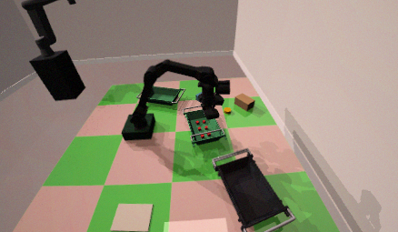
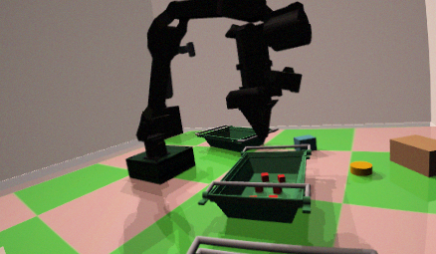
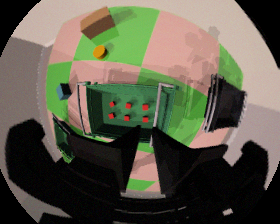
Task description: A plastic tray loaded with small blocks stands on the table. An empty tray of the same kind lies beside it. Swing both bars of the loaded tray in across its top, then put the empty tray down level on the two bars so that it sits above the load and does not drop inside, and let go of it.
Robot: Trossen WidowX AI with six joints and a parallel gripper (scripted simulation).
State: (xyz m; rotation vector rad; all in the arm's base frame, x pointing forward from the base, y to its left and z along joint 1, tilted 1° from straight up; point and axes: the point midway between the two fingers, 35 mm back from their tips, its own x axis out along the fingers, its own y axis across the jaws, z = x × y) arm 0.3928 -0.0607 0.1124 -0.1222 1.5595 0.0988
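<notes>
The green tray lies 42 cm to the left of my gripper tip, 30 cm behind it and 10 cm below it. Round my gripper tip: blue block (38 cm to the left, 12 cm below); brown box (31 cm ahead, 26 cm to the left, 11 cm below); orange disc (20 cm to the left, 17 cm ahead, 13 cm below).
</notes>
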